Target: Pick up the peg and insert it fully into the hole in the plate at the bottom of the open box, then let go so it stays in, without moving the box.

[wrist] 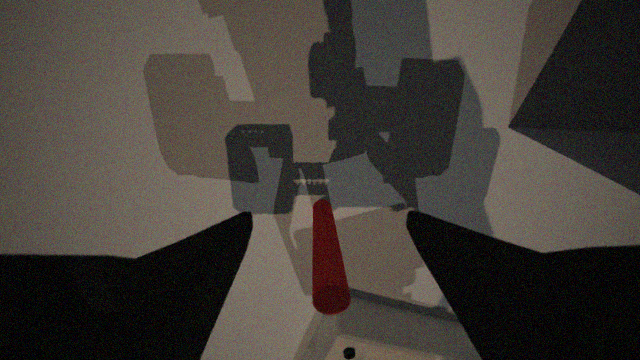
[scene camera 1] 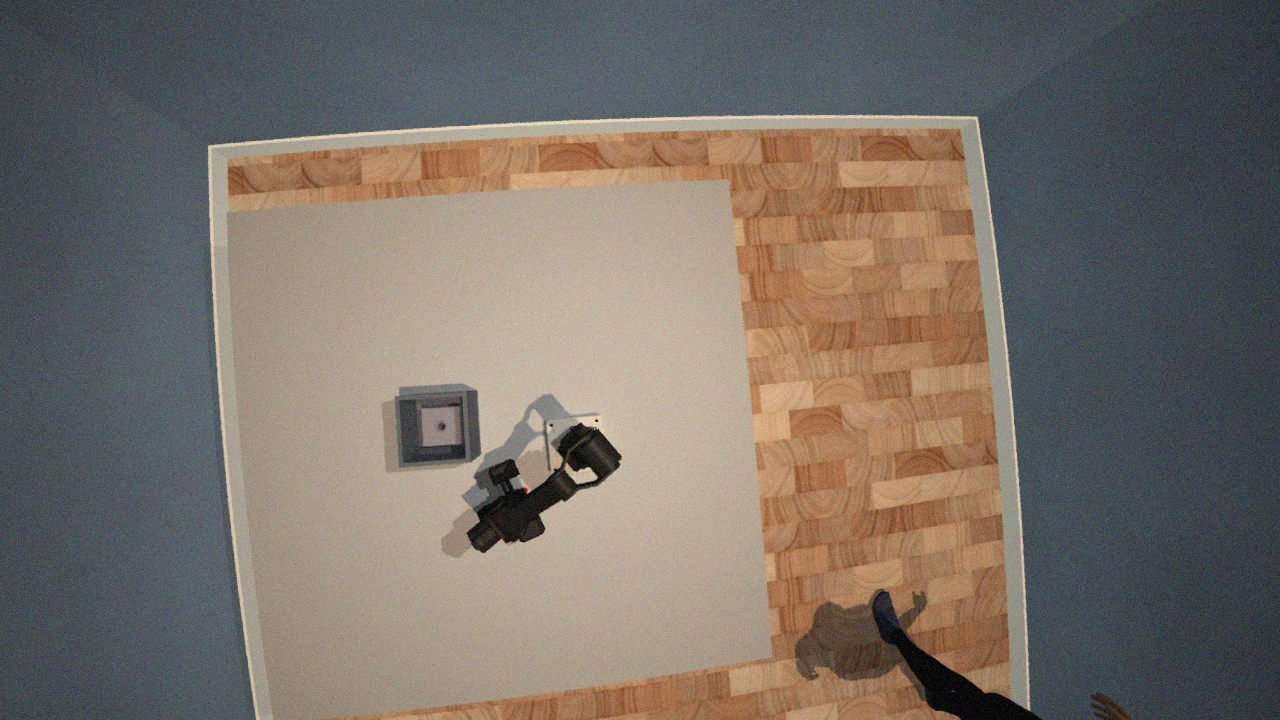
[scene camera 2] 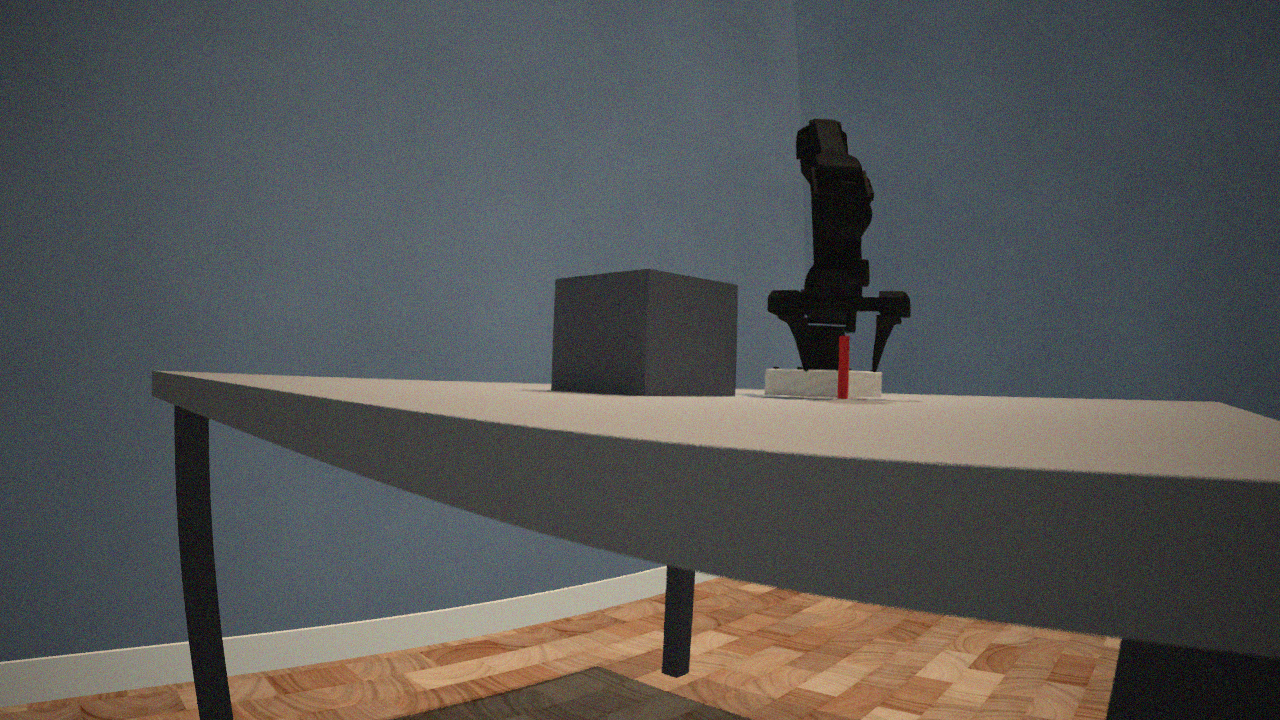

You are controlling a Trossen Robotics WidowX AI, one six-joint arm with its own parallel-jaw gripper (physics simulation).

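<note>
The red peg stands upright on the table, to the right of the box in the scene camera 2 view. My gripper is open and points down. In the wrist view the peg shows in the gap between the two fingers, apart from both. In the scene camera 2 view the fingertips hang above the table, lower than the peg's top. The grey open box stands apart from the gripper. Its bottom holds a pale plate with a dark central hole.
The arm's pale mounting base is close to the peg. The arm covers much of the gripper in the scene camera 1 view. A person's leg shows beyond the table.
</note>
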